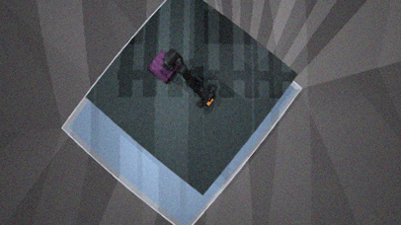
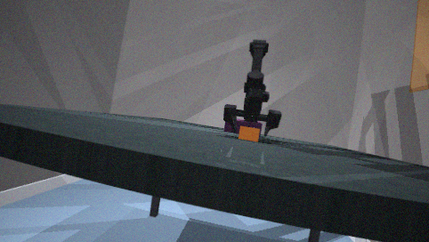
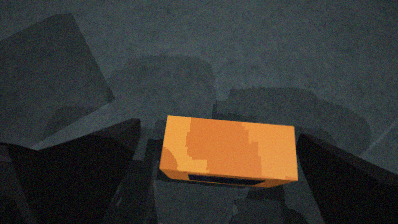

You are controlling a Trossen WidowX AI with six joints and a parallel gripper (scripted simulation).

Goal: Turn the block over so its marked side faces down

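The orange block lies 20 mm behind my gripper tip and 10 mm to the right of it.
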